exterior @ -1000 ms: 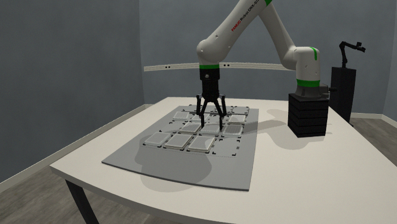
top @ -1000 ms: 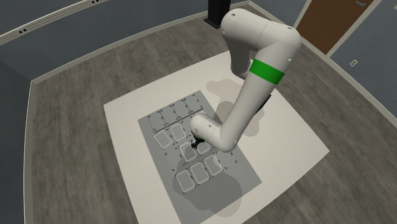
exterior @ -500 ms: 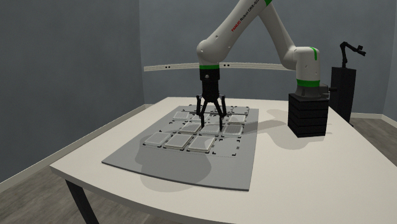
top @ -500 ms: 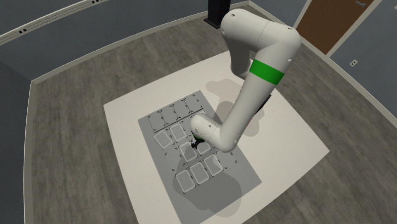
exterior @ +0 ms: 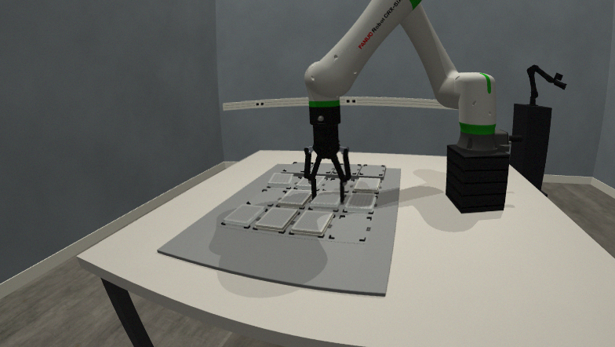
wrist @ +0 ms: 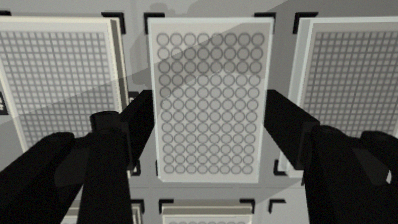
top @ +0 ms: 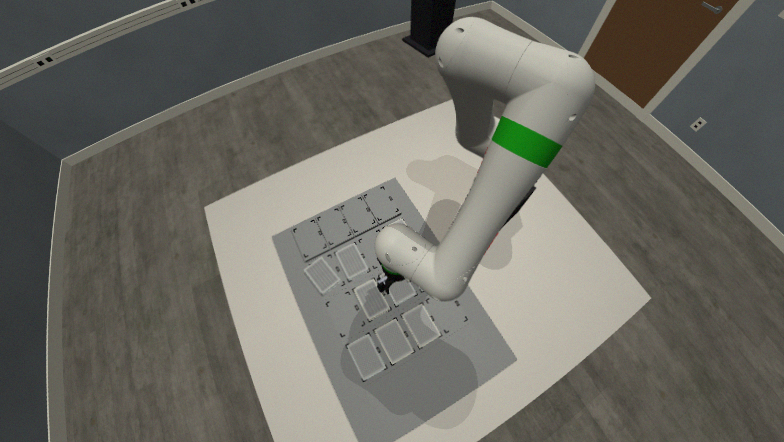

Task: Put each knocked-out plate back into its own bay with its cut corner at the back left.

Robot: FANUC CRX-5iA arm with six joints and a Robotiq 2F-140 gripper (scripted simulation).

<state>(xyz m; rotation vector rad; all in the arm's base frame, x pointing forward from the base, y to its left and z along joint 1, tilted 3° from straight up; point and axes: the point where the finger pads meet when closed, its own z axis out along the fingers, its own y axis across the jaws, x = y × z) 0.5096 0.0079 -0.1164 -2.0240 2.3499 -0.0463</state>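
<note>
Right now the plate is 2 cm below my hand. Also, from my hand: label 43: 19 cm to the right, 14 cm ahead, 3 cm below.
</note>
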